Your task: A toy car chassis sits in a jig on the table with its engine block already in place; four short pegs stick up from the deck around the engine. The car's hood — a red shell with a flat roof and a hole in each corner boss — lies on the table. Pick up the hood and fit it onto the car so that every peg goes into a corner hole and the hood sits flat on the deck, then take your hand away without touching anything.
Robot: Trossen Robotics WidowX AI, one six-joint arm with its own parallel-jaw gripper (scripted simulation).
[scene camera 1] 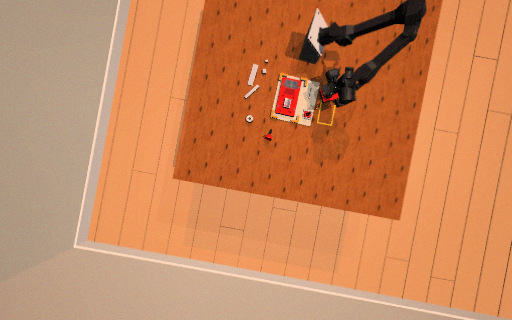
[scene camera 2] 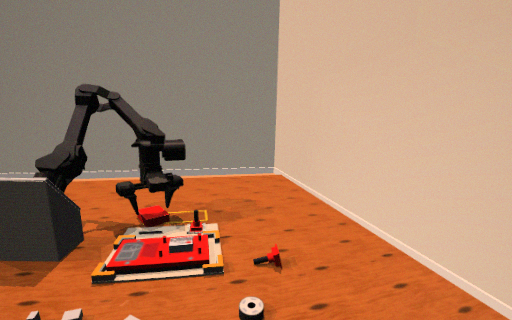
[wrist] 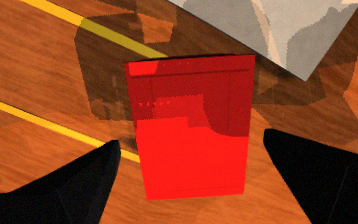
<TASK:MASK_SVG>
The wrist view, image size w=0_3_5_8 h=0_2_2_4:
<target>gripper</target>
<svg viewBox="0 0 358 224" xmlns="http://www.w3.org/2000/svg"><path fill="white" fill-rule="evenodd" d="M119 141L111 140L31 183L27 183L8 193L0 193L0 224L99 224L122 157ZM265 129L263 144L268 151L268 155L312 224L358 224L358 154L272 128Z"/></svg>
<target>red hood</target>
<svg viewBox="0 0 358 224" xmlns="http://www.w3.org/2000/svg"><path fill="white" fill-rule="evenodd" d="M256 54L211 53L154 57L124 62L124 72L147 201L238 195L244 193Z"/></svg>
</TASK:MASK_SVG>
